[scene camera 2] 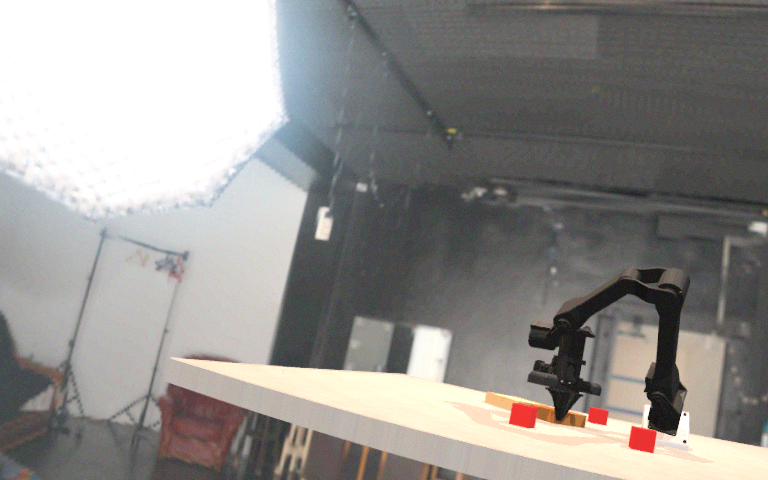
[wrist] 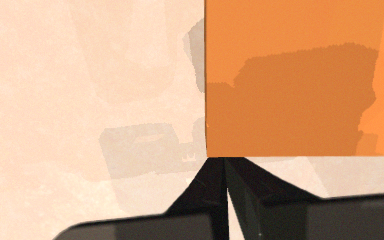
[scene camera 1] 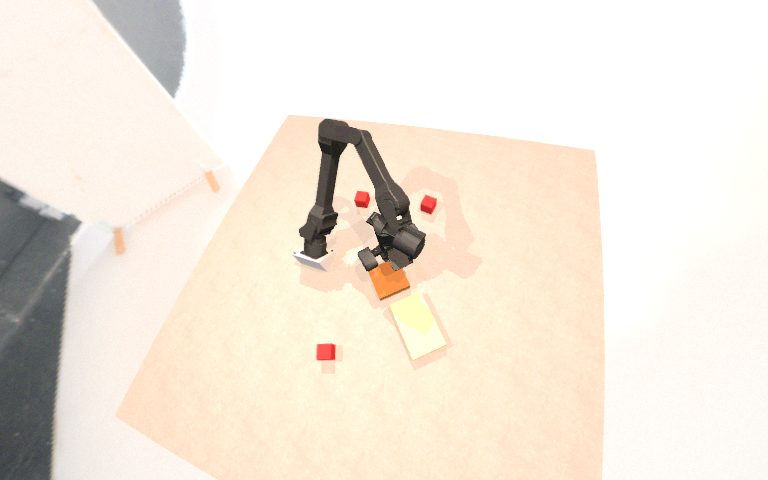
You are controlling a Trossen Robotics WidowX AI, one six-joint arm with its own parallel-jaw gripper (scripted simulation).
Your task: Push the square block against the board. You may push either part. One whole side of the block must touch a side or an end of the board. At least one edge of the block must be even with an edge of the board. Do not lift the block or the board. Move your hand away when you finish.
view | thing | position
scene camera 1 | my gripper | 393, 257
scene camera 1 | orange square block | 387, 282
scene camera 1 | pale yellow board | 413, 316
